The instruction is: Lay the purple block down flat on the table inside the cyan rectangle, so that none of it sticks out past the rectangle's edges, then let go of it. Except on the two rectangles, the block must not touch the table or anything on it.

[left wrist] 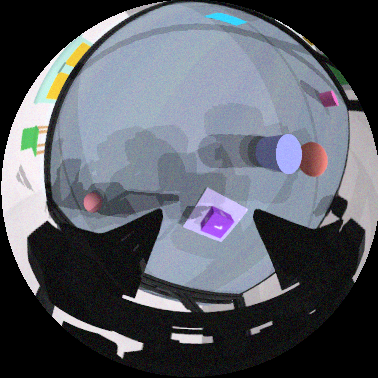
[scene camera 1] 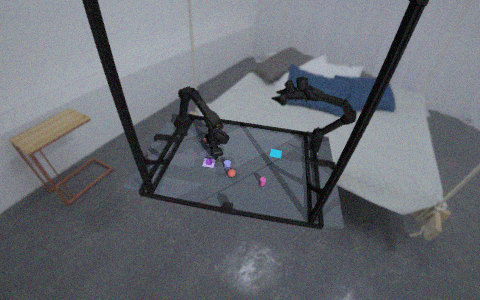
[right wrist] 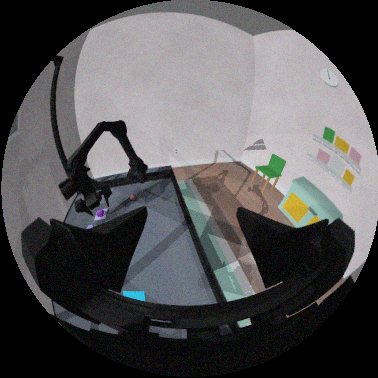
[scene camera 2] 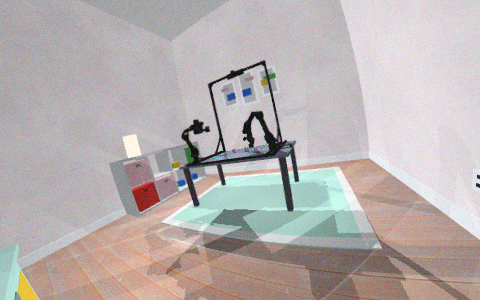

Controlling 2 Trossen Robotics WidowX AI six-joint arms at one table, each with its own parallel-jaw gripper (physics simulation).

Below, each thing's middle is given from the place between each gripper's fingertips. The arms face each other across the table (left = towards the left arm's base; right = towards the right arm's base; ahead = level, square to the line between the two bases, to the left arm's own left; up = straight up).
Right now the lavender rectangle (left wrist: 209, 198) is 30 mm behind my left hand, 20 mm to the left of it and 50 mm below it. From my left hand the other things lie so: orange-red ball (left wrist: 313, 162) (110 mm behind, 130 mm to the right, 20 mm below); lavender cylinder (left wrist: 282, 152) (50 mm behind, 90 mm to the right, 30 mm below).
Right now my right hand is 370 mm past the lavender cylinder, 300 mm above it and 230 mm to the right of it. Round my right hand: lavender rectangle (360 mm behind, 350 mm to the left, 320 mm below); then orange-red ball (440 mm behind, 290 mm below, 200 mm to the left).
